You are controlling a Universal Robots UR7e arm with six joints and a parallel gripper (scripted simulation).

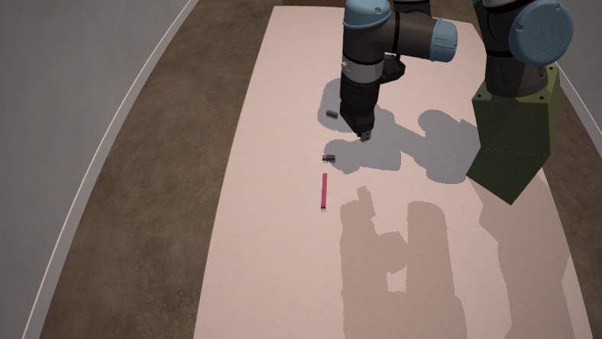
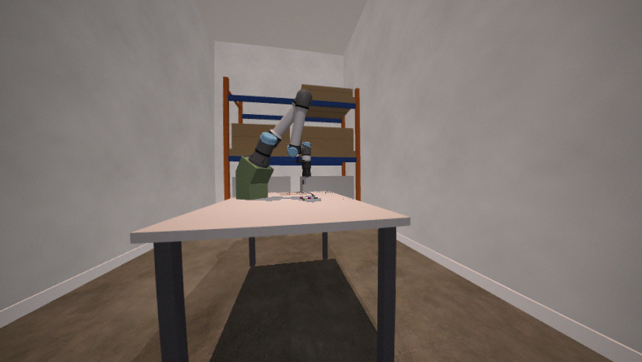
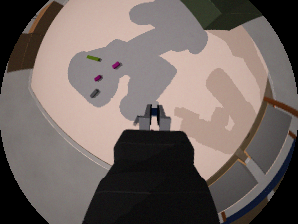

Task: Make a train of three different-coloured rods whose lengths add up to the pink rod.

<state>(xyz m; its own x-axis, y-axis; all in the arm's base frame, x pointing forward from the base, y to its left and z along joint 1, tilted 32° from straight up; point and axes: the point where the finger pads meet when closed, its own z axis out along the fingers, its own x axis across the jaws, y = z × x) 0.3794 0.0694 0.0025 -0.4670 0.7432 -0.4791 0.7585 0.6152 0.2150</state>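
My gripper is now 8 cm short of the pink rod, 9 cm to the right of it and 11 cm above it. Round my hand: lime rod: 2 cm behind, 23 cm to the right, 11 cm below; then blue rod: 1 cm below; then magenta rod: 3 cm behind, 14 cm to the right, 11 cm below.
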